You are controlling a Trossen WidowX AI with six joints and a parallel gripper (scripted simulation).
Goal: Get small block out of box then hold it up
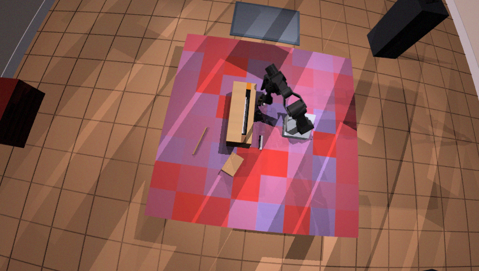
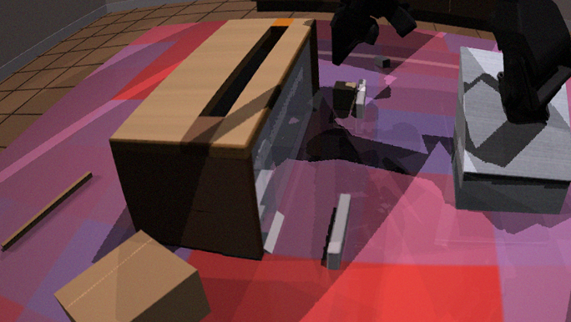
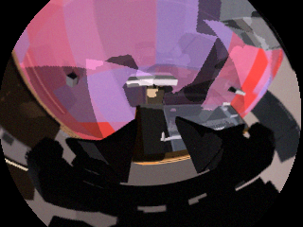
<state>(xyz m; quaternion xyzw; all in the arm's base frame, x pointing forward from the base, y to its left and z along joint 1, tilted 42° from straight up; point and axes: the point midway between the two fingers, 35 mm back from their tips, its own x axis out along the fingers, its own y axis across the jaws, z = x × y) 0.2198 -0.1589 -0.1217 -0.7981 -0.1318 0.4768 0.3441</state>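
My gripper tip is 6 cm above the tan block and 1 cm past it. The rest, counted from my gripper tip: thin wooden stick (38 cm ahead, 28 cm to the left, 7 cm below); then grey cube (17 cm to the right, 9 cm behind, 7 cm below); then wooden box (14 cm to the left, 9 cm ahead, 2 cm below).
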